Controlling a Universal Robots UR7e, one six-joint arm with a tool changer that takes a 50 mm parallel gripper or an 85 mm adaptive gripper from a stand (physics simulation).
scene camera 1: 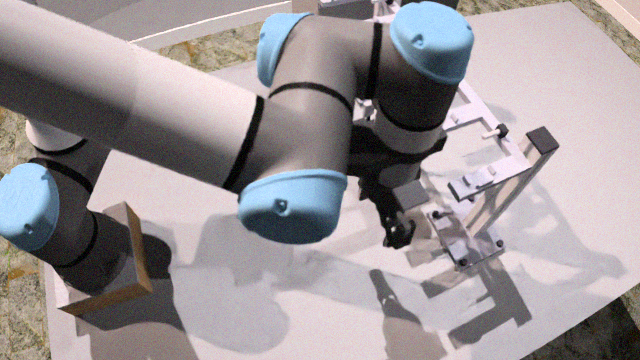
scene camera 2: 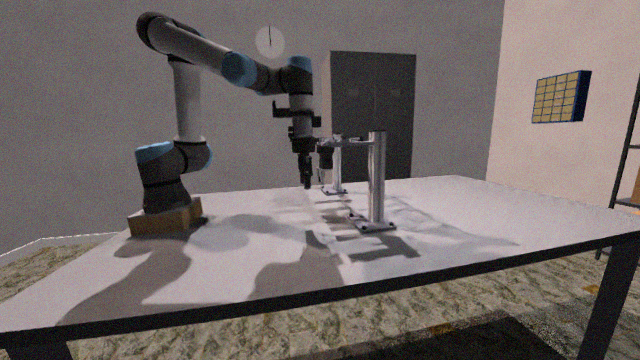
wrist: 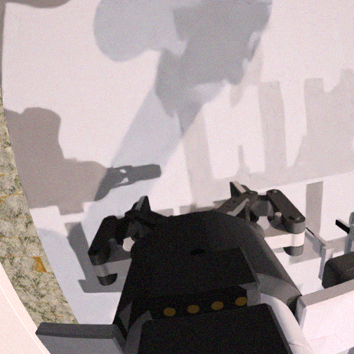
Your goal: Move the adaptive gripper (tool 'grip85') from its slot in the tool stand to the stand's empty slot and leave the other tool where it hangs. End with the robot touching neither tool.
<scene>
In view: a black adaptive gripper (scene camera 1: 391, 198).
The black adaptive gripper also shows in scene camera 2 (scene camera 2: 303, 142) and in the wrist view (wrist: 200, 262).
</scene>
